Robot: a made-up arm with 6 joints. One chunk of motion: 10 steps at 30 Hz.
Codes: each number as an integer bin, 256 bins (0 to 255) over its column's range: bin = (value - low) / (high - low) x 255, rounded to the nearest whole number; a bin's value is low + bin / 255 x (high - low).
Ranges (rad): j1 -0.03..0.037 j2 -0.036..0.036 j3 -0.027..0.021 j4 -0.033..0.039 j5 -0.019..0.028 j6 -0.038..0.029
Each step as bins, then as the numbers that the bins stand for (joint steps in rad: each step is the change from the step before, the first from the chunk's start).
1 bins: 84 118 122 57 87 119
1 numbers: -0.00793 -0.00268 -0.00404 -0.01691 -0.00296 -0.00673
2 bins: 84 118 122 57 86 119
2 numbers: -0.00793 -0.00268 -0.00404 -0.01691 -0.00315 -0.00673
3 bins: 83 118 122 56 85 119
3 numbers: -0.00819 -0.00268 -0.00404 -0.01719 -0.00333 -0.00673
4 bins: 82 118 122 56 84 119
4 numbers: -0.00845 -0.00268 -0.00404 -0.01719 -0.00352 -0.00673
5 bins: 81 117 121 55 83 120
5 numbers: -0.00872 -0.00296 -0.00422 -0.01747 -0.00370 -0.00647
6 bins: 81 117 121 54 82 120
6 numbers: -0.00872 -0.00296 -0.00422 -0.01775 -0.00389 -0.00647
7 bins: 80 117 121 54 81 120
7 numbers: -0.00898 -0.00296 -0.00422 -0.01775 -0.00407 -0.00647
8 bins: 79 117 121 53 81 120
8 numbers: -0.00924 -0.00296 -0.00422 -0.01804 -0.00407 -0.00647
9 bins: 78 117 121 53 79 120
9 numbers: -0.00951 -0.00296 -0.00422 -0.01804 -0.00444 -0.00647
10 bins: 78 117 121 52 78 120
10 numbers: -0.00951 -0.00296 -0.00422 -0.01832 -0.00462 -0.00647
